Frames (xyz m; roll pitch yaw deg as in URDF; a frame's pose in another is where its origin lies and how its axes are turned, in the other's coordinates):
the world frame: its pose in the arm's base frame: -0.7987 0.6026 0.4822 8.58 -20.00 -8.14
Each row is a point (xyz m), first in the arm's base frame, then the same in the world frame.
Working: the arm's base frame: its pose in the world frame: 0.6582 -0.5903 -0.6722 -6.13 20.85 5.50

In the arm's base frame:
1: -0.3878 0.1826 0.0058
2: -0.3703 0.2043 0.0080
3: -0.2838 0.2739 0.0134
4: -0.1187 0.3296 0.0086
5: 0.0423 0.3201 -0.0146
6: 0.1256 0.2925 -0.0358
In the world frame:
1: 0.2752 -0.4442 -0.5470
2: 0.2893 -0.4209 -0.5533
3: 0.3624 -0.3438 -0.5861
4: 0.5069 -0.2747 -0.6548
5: 0.6500 -0.2729 -0.7327
6: 0.7239 -0.2957 -0.7793

